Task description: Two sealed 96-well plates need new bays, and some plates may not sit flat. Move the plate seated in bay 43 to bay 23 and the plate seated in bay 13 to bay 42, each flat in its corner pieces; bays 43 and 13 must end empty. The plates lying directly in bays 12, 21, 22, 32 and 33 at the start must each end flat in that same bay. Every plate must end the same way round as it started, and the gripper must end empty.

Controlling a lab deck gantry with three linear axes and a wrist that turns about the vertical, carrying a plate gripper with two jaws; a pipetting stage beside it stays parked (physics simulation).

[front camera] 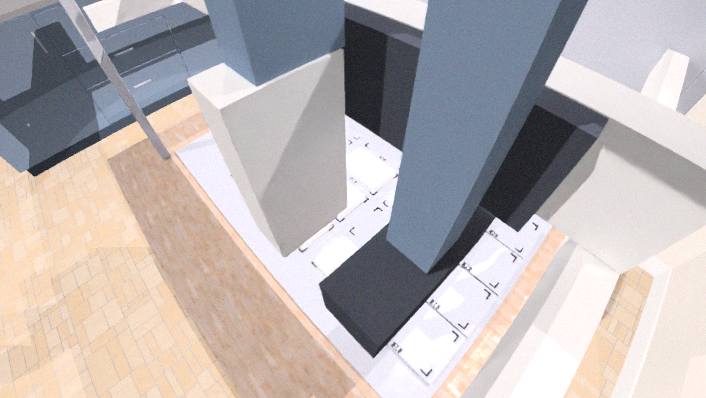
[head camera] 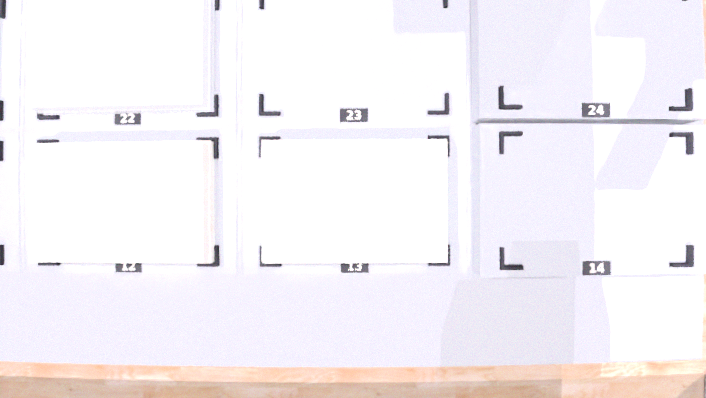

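Places are measured from the robot's base along level axes (x ahead, y left, z up), in centimetres.
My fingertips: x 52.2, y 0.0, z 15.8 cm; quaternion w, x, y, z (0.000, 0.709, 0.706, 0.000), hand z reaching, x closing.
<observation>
Ahead of a thing's pixels: the offset from my fingertips to its middle. "*": to the spot under its first point.
In the head view a white plate {dx -13.0, dy +4.3, dz -15.1 cm} [head camera: 355,200] lies in bay 13 between its four corner pieces. White plates lie in bay 12 {* dx -28.9, dy +4.4, dz -14.4 cm} [head camera: 120,200] and in bay 22 {* dx -29.3, dy +14.3, dz -14.4 cm} [head camera: 115,55]; their wells are washed out by glare. Bay 23 {* dx -13.2, dy +13.6, dz -15.8 cm} [head camera: 350,70] shows bare surface in bright light. In the front view the bay 32 plate {dx -29.4, dy +25.7, dz -15.1 cm} [front camera: 370,167] shows, with parts of the bay 22 plate {dx -29.4, dy +15.0, dz -15.1 cm} [front camera: 354,194], the bay 12 plate {dx -29.4, dy +4.3, dz -15.1 cm} [front camera: 317,237] and the bay 13 plate [front camera: 336,253]. Bays 21, 33 and 43 are hidden behind the machine. The gripper's jaws show in neither view.
A dark block [front camera: 375,295] on a blue column [front camera: 465,125] and a big pale housing [front camera: 300,155] stand over the deck. Raised bays 14 {* dx +7.3, dy +2.8, dz -14.4 cm} [front camera: 425,350] [head camera: 545,200] and 24 {* dx -0.4, dy +14.1, dz -14.4 cm} [head camera: 540,55] lie at the right side. A wooden edge [head camera: 300,374] runs along the front.
</observation>
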